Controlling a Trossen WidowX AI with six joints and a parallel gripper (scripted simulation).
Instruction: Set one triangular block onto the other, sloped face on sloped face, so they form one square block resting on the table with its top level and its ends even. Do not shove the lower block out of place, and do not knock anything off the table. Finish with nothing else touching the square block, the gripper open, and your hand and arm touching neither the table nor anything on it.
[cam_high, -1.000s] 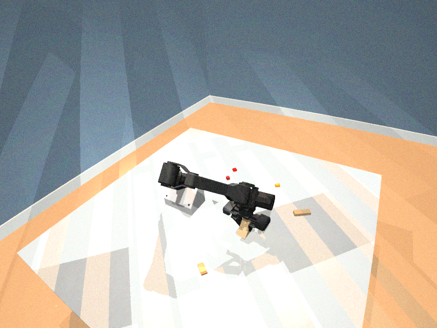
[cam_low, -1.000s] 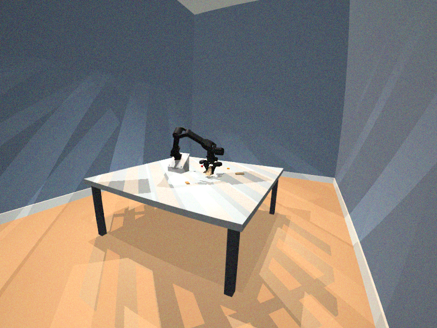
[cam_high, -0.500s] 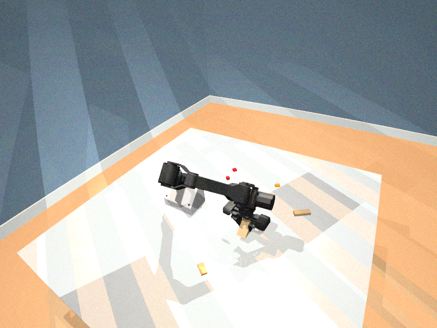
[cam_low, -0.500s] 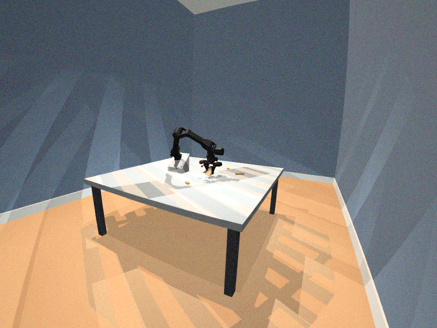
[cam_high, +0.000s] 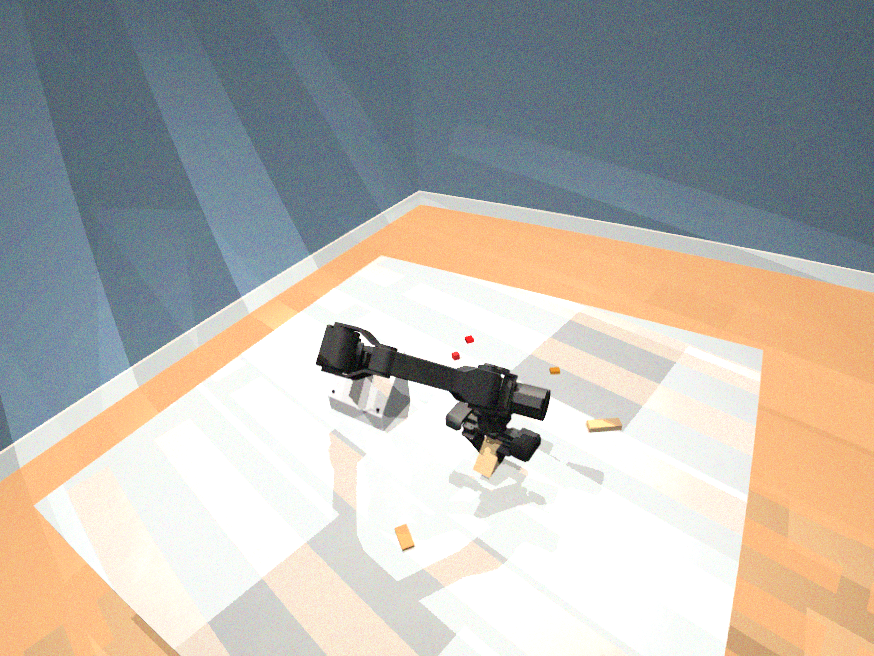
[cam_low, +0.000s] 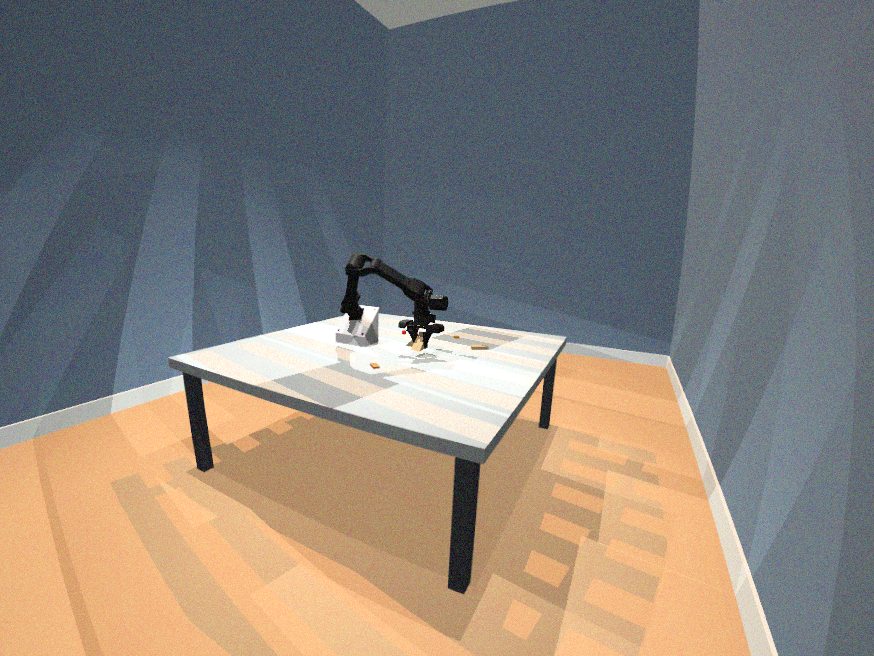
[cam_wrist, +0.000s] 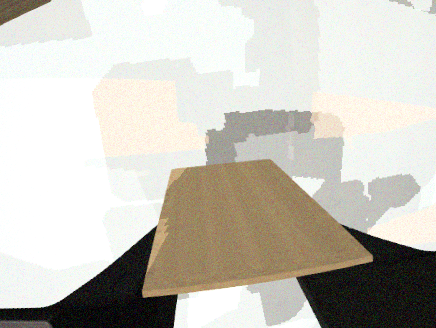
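Right now my gripper tip is 10 mm to the right of the tan wooden triangular block and 10 mm below it. Round my gripper tip: tiny red cube (210 mm behind, 410 mm to the left, 30 mm below); then small orange cube (50 mm ahead, 350 mm to the left, 30 mm below).
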